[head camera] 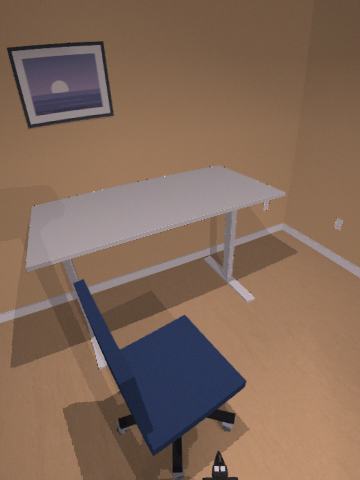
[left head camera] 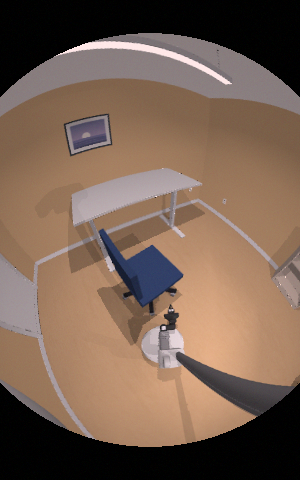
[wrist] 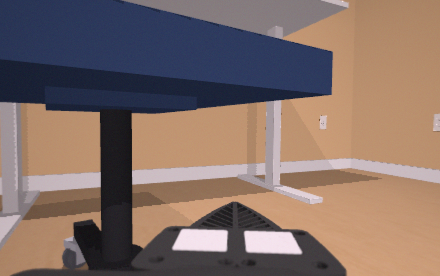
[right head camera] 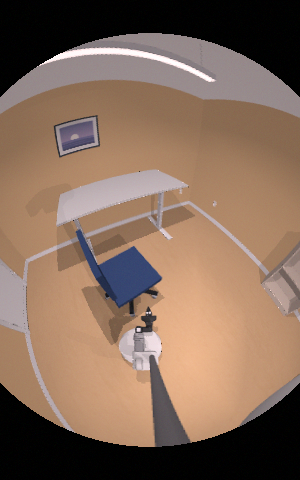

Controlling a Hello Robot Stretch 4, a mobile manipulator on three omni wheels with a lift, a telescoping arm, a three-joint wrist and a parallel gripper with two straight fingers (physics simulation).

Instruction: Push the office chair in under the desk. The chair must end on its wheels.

Labels:
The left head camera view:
blue office chair: 148, 273
white desk: 88, 203
framed picture: 90, 132

